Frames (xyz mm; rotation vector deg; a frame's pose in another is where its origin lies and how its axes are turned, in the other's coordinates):
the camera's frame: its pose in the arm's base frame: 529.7 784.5 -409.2 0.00 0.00 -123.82
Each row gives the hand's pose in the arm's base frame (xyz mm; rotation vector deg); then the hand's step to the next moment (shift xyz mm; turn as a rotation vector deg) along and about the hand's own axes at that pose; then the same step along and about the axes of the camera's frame.
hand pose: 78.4 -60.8 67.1 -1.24 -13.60 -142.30
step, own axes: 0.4 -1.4 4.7 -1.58 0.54 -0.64
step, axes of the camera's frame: -0.6 -2.1 4.4 -1.24 1.11 -0.66
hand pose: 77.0 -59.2 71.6 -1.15 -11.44 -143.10
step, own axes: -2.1 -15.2 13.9 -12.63 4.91 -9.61
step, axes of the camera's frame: -8.4 -15.0 11.5 -9.23 9.93 -9.60
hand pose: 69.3 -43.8 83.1 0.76 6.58 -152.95
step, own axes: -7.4 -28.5 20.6 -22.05 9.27 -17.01
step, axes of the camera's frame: -19.0 -20.1 23.0 -15.80 17.93 -17.05
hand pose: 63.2 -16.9 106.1 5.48 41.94 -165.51
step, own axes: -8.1 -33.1 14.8 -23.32 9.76 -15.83
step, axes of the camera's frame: -20.0 -11.0 29.3 -15.85 19.46 -16.11
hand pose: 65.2 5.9 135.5 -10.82 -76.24 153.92
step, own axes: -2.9 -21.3 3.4 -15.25 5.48 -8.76
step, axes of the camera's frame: -10.0 -2.3 19.2 -9.66 12.94 -8.86
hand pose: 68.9 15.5 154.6 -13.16 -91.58 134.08
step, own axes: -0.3 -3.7 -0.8 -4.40 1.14 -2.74
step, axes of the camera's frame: -2.1 -0.1 3.1 -3.14 3.65 -2.23
